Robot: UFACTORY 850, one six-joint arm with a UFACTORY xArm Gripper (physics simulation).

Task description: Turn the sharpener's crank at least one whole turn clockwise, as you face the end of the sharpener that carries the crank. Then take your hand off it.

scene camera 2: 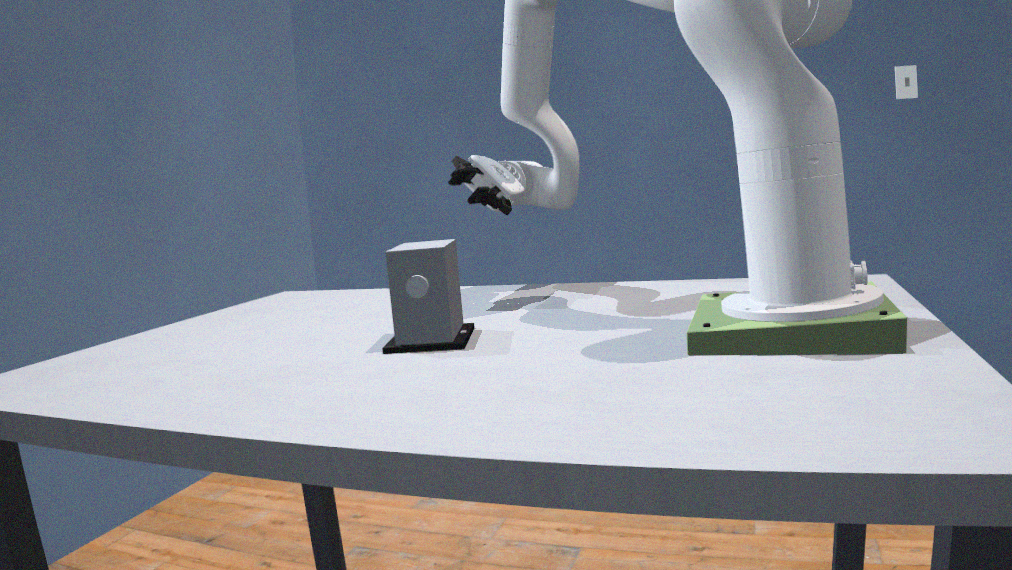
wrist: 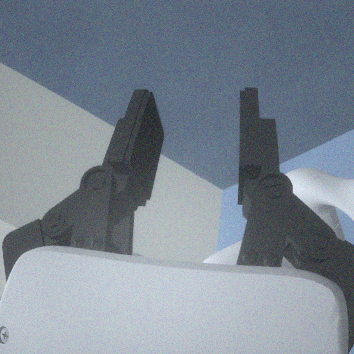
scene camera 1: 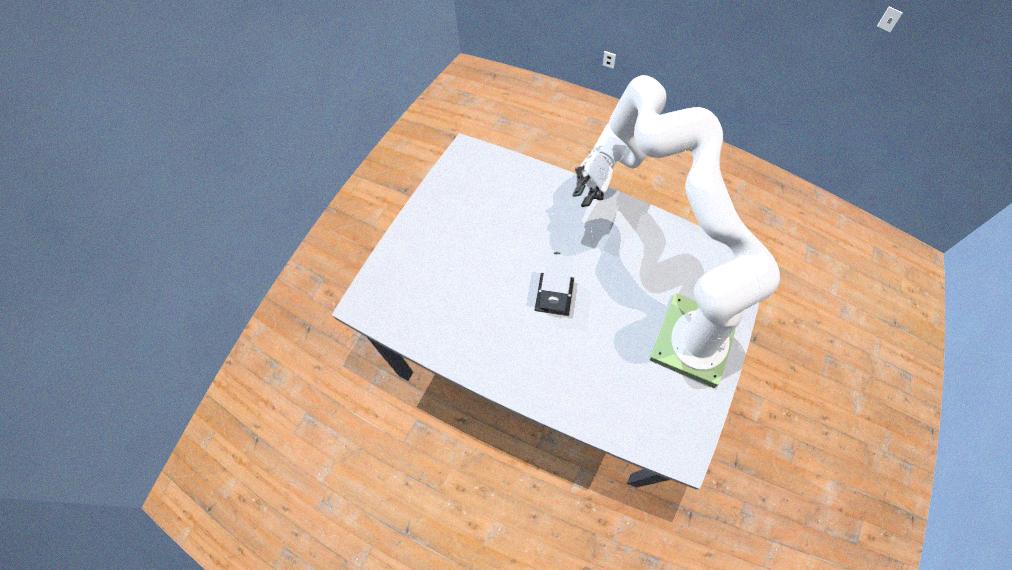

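The sharpener [scene camera 1: 554,301] [scene camera 2: 424,297] stands upright on its black base near the middle of the table. In scene camera 2 it is a grey box with a round knob on the near face; its far face is hidden. In scene camera 1 a small dark bit [scene camera 1: 556,252] shows just past its far side, which may be part of the crank. The crank does not show clearly in any view. My gripper [scene camera 1: 582,200] [scene camera 2: 462,189] [wrist: 198,110] is partly open and empty. It hangs above and beyond the far side of the sharpener, apart from it. The wrist view does not show the sharpener.
The table [scene camera 1: 453,283] [scene camera 2: 283,396] is pale with dark legs. The arm's base stands on a green plate [scene camera 1: 665,343] [scene camera 2: 793,338] at the right end. The arm reaches over the far side of the table. Blue walls stand around the room.
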